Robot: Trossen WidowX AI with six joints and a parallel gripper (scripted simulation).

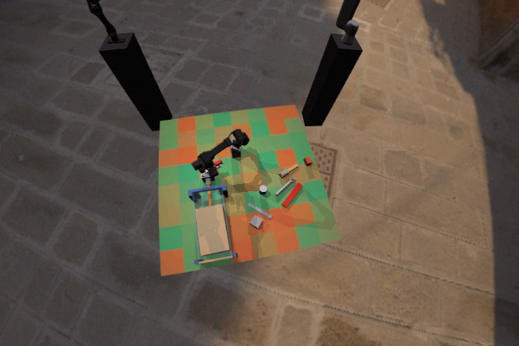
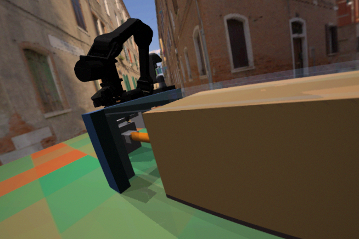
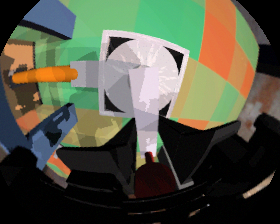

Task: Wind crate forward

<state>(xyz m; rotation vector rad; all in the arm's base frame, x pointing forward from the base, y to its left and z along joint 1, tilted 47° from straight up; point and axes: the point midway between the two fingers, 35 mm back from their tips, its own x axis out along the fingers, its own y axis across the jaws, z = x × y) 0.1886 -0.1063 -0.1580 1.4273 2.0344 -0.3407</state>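
The red knob is 50 mm to the left of my gripper tip, 50 mm above it and 20 mm behind it. Round my gripper tip: grey winch (60 mm below, 50 mm to the right); grey winch handle (20 mm to the left, 20 mm above, 10 mm behind); round puck (370 mm to the left, 170 mm ahead, 60 mm below).
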